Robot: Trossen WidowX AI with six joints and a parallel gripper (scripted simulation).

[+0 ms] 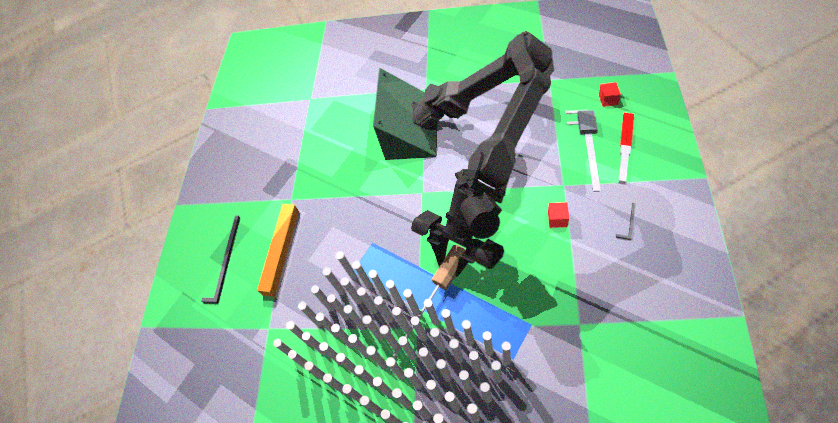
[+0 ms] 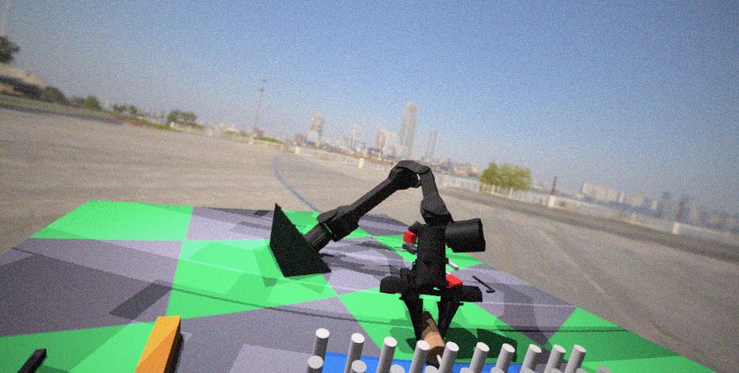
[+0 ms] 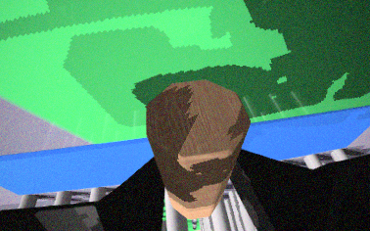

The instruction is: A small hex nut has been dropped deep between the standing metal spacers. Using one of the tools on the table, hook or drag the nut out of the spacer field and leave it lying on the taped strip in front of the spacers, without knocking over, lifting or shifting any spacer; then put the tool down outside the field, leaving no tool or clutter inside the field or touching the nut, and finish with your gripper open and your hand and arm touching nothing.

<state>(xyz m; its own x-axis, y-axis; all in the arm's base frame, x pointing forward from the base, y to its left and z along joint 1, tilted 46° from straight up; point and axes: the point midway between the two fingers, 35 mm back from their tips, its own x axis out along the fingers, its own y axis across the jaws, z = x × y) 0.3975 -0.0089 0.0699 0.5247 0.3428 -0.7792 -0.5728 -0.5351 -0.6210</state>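
My gripper tip is now 4 cm short of the blue taped strip, 3 cm to the left of it and 3 cm above it. Also, from my gripper tip: red-handled tool 27 cm behind, 44 cm to the left, 2 cm below; then orange bar 10 cm behind, 39 cm to the right, 1 cm below; then wooden-handled wire tool 8 cm ahead, 6 cm to the right.
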